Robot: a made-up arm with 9 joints. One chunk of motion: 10 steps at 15 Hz.
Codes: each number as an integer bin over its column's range. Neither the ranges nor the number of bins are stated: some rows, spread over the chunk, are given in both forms.
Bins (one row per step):
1: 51 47 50 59 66 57
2: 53 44 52 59 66 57
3: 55 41 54 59 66 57
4: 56 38 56 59 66 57
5: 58 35 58 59 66 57
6: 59 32 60 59 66 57
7: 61 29 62 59 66 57
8: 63 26 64 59 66 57
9: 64 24 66 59 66 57
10: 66 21 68 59 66 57
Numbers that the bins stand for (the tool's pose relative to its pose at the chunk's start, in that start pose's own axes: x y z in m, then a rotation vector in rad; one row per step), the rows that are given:
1: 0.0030 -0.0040 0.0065 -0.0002 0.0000 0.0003
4: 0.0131 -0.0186 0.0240 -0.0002 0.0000 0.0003
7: 0.0232 -0.0331 0.0416 -0.0002 0.0000 0.0003
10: 0.0333 -0.0461 0.0592 -0.0002 0.0000 0.0003
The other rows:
2: 0.0071 -0.0089 0.0123 -0.0002 0.0000 0.0003
3: 0.0111 -0.0137 0.0182 -0.0002 0.0000 0.0003
5: 0.0172 -0.0234 0.0299 -0.0002 0.0000 0.0003
6: 0.0192 -0.0283 0.0358 -0.0002 0.0000 0.0003
8: 0.0273 -0.0380 0.0475 -0.0002 0.0000 0.0003
9: 0.0293 -0.0412 0.0533 -0.0002 0.0000 0.0003

